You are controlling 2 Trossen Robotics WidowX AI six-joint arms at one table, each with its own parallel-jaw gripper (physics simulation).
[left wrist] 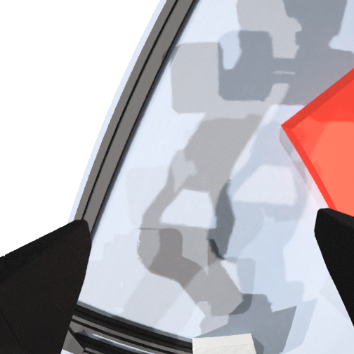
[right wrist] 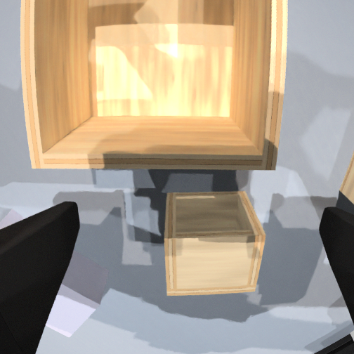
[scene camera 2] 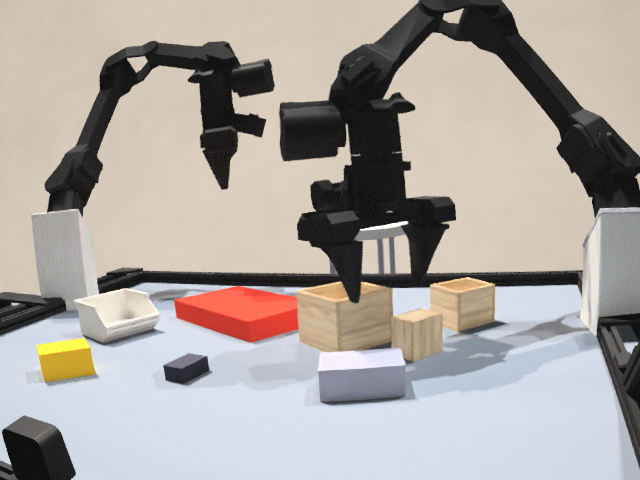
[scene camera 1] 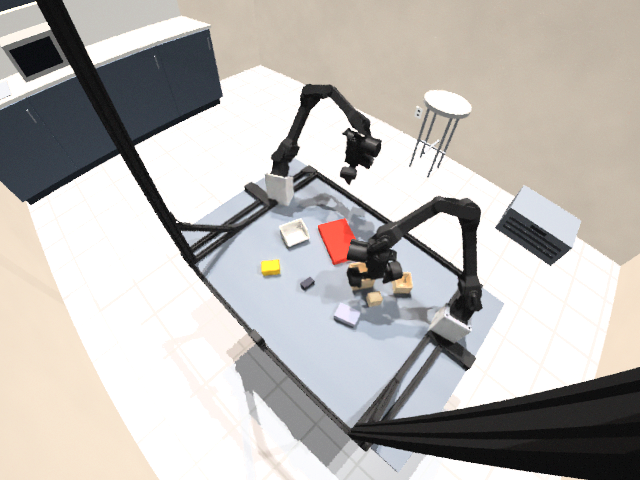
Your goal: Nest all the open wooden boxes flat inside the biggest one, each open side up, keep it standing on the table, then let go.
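Frame: origin at the left arm's base, x right, y down, z ahead, level; centimetres.
Seen in the pictures: left gripper, fingertip midpoint: (scene camera 2: pixel 224 189); right gripper, fingertip midpoint: (scene camera 2: pixel 387 294) (scene camera 1: pixel 371 284); left arm's base, link origin: (scene camera 2: pixel 62 226) (scene camera 1: pixel 278 175); right arm's base, link origin: (scene camera 2: pixel 623 225) (scene camera 1: pixel 458 315).
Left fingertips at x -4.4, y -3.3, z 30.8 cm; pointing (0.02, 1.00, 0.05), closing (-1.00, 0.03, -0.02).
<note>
Offsets run from my left fingertips to a thing's top centre.
The biggest wooden box {dx +35.0, dy +11.3, dz +14.1 cm} (scene camera 1: pixel 366 284) (scene camera 2: pixel 320 322) (right wrist: pixel 160 135) stands open side up beside the red slab. A medium box {dx +32.9, dy +12.8, dz +30.1 cm} (scene camera 1: pixel 402 289) (scene camera 2: pixel 449 310) (right wrist: pixel 349 182) also stands open side up, to its right in scene camera 2. The smallest box {dx +42.6, dy +13.3, dz +21.0 cm} (scene camera 1: pixel 374 299) (scene camera 2: pixel 416 338) (right wrist: pixel 215 262) lies on its side, its opening toward the biggest box. My right gripper (scene camera 1: pixel 373 279) (scene camera 2: pixel 386 291) (right wrist: pixel 204 218) is open and empty, low over the area of the biggest and smallest boxes. My left gripper (scene camera 1: pixel 349 180) (scene camera 2: pixel 223 187) (left wrist: pixel 205 228) is open and empty, high above the table.
A red slab {dx +20.5, dy +15.1, dz +2.0 cm} (scene camera 1: pixel 336 240) (scene camera 2: pixel 237 312) (left wrist: pixel 330 155) lies left of the biggest box. A lavender block {dx +51.3, dy +14.6, dz +13.0 cm} (scene camera 1: pixel 346 315) (scene camera 2: pixel 361 377) (right wrist: pixel 75 300) lies in front of the boxes. A white bin {dx +23.8, dy +12.8, dz -16.7 cm} (scene camera 1: pixel 294 235) (scene camera 2: pixel 116 317), yellow block {dx +41.7, dy +14.5, dz -20.3 cm} (scene camera 1: pixel 270 267) (scene camera 2: pixel 66 360) and dark block {dx +43.1, dy +16.1, dz -4.7 cm} (scene camera 1: pixel 307 283) (scene camera 2: pixel 186 368) lie farther left.
</note>
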